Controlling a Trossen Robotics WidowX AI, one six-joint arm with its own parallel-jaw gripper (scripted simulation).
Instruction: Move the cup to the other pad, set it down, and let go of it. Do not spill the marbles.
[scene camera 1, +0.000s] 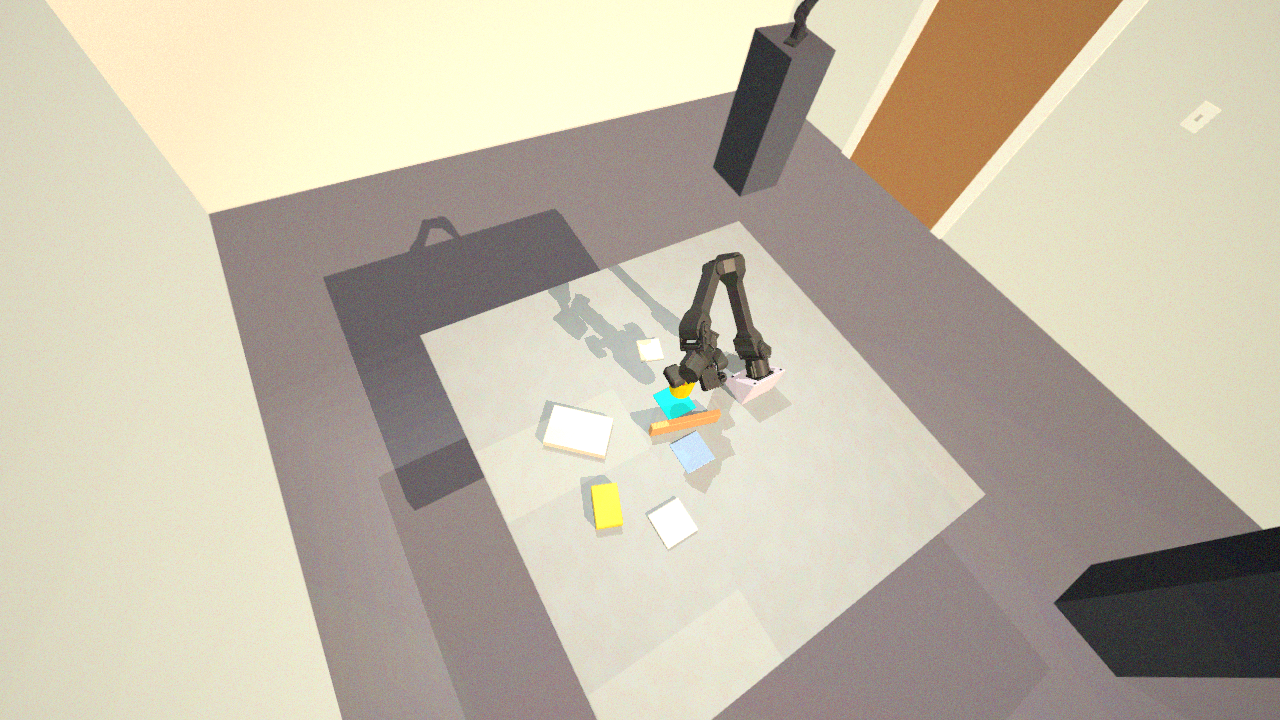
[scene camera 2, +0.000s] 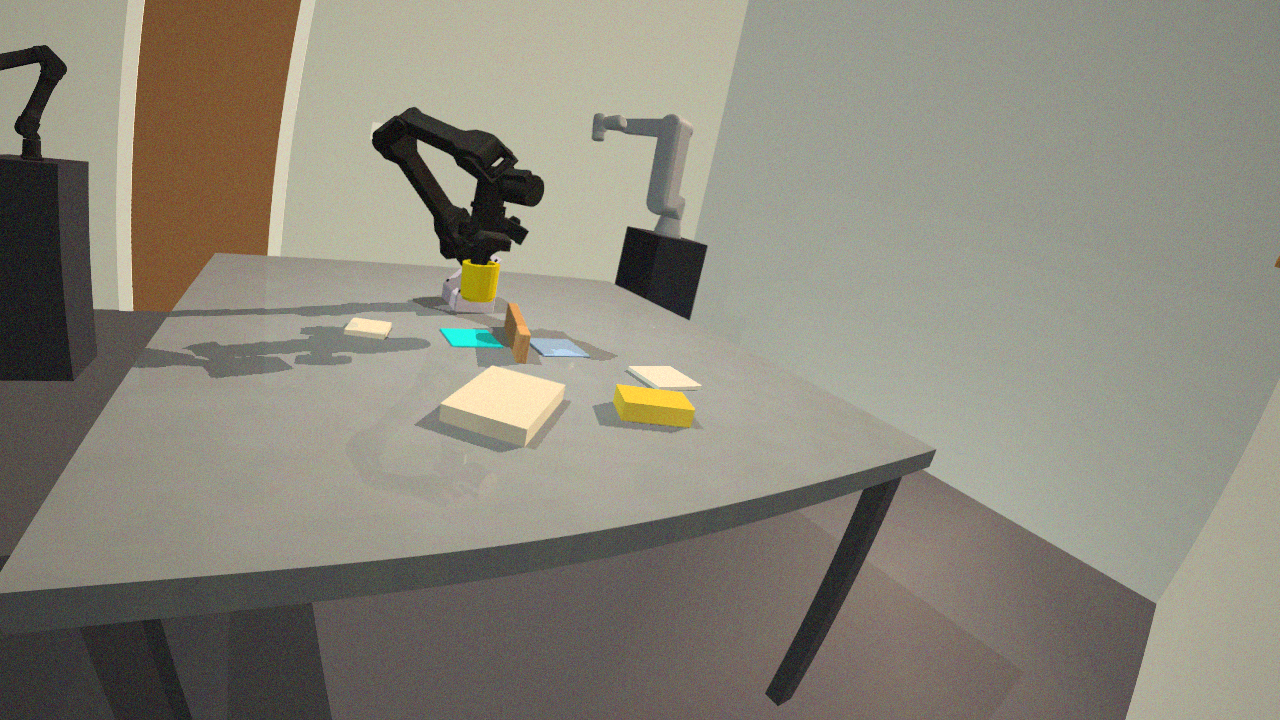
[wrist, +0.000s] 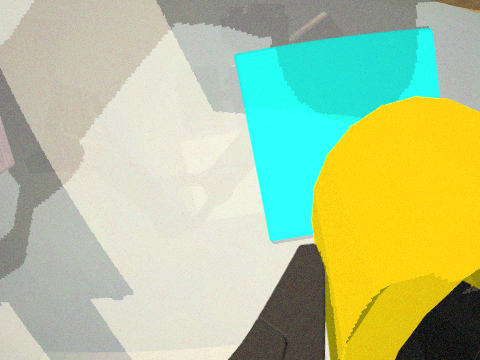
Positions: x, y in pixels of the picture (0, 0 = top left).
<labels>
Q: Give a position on a white tile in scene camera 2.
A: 666, 378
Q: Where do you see a cyan pad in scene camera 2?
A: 465, 338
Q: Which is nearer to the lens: the cream block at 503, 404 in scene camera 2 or the small cream block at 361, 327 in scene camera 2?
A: The cream block.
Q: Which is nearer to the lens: the small cream block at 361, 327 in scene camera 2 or the yellow block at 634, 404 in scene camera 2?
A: The yellow block.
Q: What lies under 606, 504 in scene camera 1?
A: A yellow block.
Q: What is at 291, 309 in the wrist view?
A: The gripper.
</labels>
